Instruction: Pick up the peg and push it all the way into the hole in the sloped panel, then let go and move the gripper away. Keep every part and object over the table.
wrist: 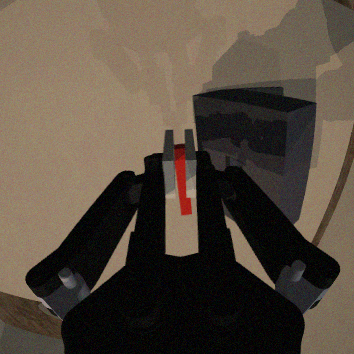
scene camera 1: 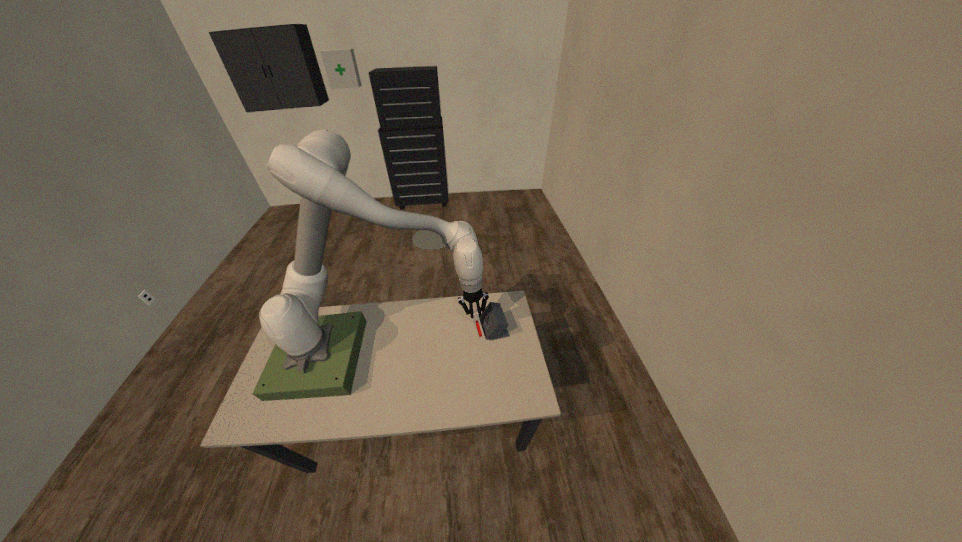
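Pixels of known places: gripper, fingertip midpoint: (wrist: 179, 143) (scene camera 1: 476, 321); arm's base, origin of the base link: (scene camera 1: 309, 346).
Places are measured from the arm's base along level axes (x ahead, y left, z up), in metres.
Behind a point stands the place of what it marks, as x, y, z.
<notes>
A red peg (scene camera 1: 478, 328) @[0.723, -0.080, -0.021] (wrist: 181, 182) @[0.723, -0.073, -0.021] is held between the finger pads, its length pointing out past the fingers in the scene view. My gripper (scene camera 1: 476, 315) @[0.726, -0.034, -0.029] (wrist: 179, 143) @[0.726, -0.034, -0.029] is shut on the peg, over the far right part of the table. The dark grey block with the sloped panel (scene camera 1: 496, 323) @[0.795, -0.111, 0.031] (wrist: 240, 135) @[0.779, -0.023, 0.001] stands on the table just right of the fingers in both views. The peg is beside the panel and apart from it in the wrist view. The panel's face is in shadow and partly behind a finger, so the hole cannot be made out clearly.
The pale table (scene camera 1: 430, 383) @[0.476, -0.251, -0.074] carries the green base plate (scene camera 1: 343, 350) @[0.149, -0.062, 0.007] with the robot's foot at its left. The table's right edge lies a short way beyond the block. A black drawer cabinet (scene camera 1: 410, 122) stands by the back wall, away from the table.
</notes>
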